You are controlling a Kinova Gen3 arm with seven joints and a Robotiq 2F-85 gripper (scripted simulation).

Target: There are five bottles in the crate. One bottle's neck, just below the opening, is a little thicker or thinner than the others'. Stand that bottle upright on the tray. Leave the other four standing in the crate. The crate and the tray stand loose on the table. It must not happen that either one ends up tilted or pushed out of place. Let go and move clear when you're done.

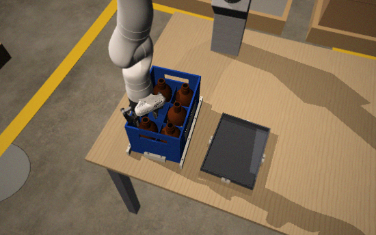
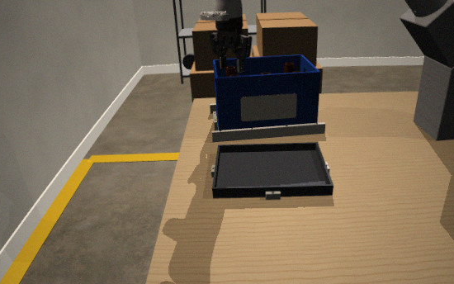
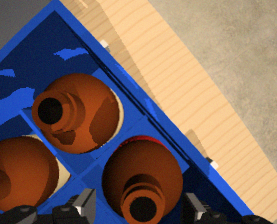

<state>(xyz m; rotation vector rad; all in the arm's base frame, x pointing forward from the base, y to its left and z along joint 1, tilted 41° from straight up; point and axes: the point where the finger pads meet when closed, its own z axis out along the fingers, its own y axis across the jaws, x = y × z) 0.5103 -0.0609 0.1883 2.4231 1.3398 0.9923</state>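
The blue crate is 9 cm behind my hand, 1 cm to the left of it and 8 cm below it. Also, from my hand: dark grey tray: 14 cm behind, 29 cm to the left, 15 cm below.
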